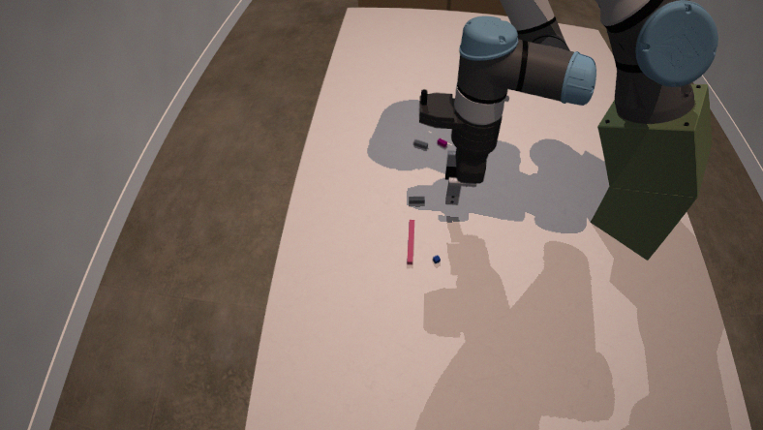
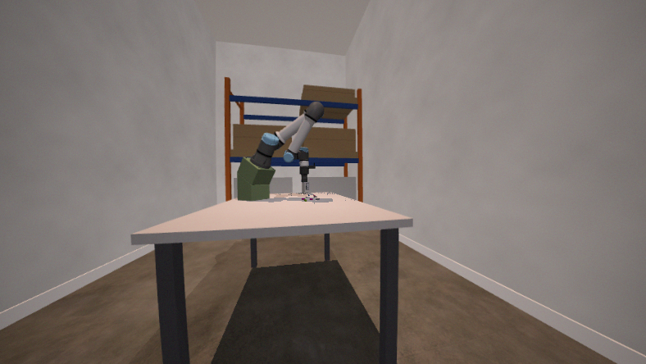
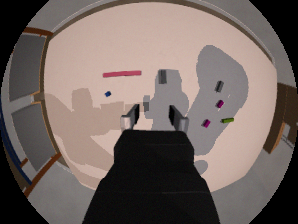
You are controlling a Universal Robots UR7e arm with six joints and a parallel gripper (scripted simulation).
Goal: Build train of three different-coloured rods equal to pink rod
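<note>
Now: the blue rod 2 cm ahead of my hand, 11 cm to the left of it and 7 cm below it. Round my hand: lime rod 3 cm behind, 23 cm to the right, 7 cm below; pink rod 7 cm ahead, 8 cm to the left, 7 cm below; magenta rod 4 cm behind, 15 cm to the right, 7 cm below.
</note>
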